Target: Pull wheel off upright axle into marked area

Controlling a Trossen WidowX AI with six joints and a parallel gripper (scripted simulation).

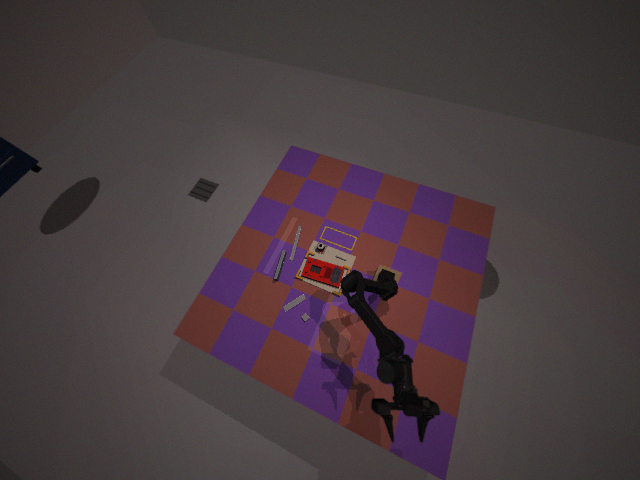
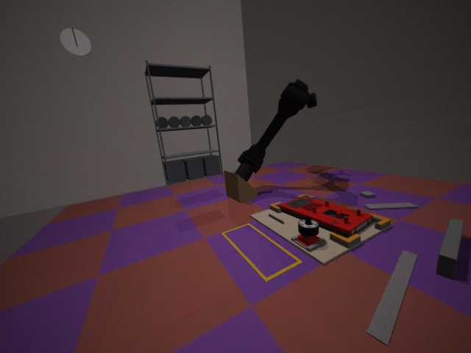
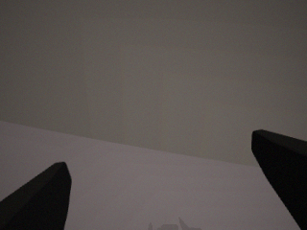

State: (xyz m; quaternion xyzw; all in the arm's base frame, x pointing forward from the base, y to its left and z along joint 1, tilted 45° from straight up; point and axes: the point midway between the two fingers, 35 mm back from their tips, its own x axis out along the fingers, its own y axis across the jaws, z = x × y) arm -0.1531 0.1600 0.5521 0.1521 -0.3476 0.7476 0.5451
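Now: the wheel 570 mm to the right of my gripper tip, 530 mm ahead of it and 310 mm below it. Round my gripper tip: axle (570 mm to the right, 530 mm ahead, 320 mm below).
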